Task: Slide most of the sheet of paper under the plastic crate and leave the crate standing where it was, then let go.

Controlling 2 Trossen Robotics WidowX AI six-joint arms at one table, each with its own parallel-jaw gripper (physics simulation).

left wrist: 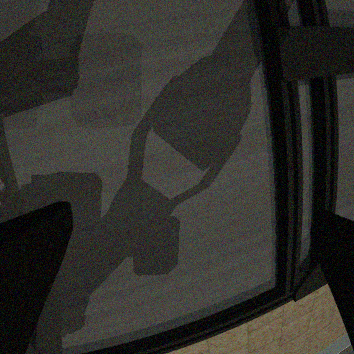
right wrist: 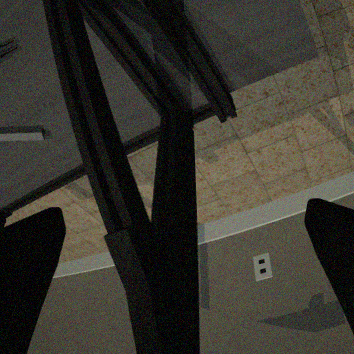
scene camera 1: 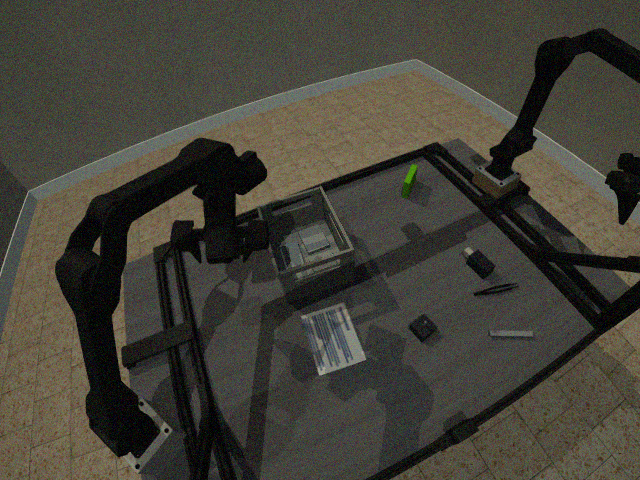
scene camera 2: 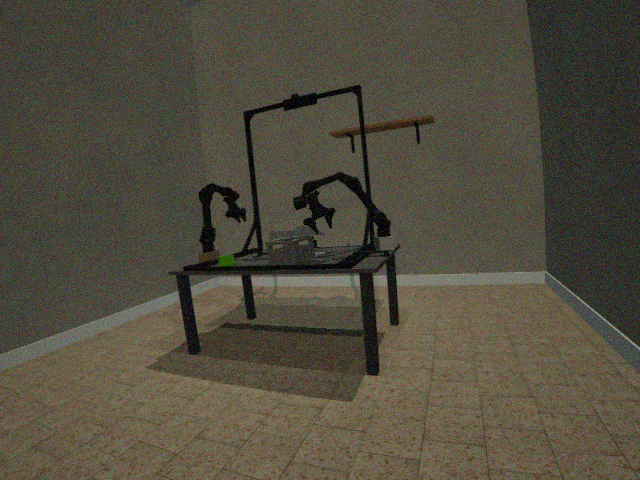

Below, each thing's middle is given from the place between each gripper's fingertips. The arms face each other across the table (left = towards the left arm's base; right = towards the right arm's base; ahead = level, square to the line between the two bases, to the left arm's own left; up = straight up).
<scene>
The plastic crate (scene camera 1: 300, 281) lies 10 mm behind my left hand, 200 mm to the right of it and 90 mm below it. From my left hand the other things lie so: sheet of paper (scene camera 1: 334, 343): 230 mm behind, 110 mm to the right, 150 mm below.
Right now my right hand is 33 cm short of the sheet of paper, 56 cm to the right of it and 23 cm above it. The rest, counted from my right hand: plastic crate 54 cm ahead, 47 cm to the left, 16 cm below.
</scene>
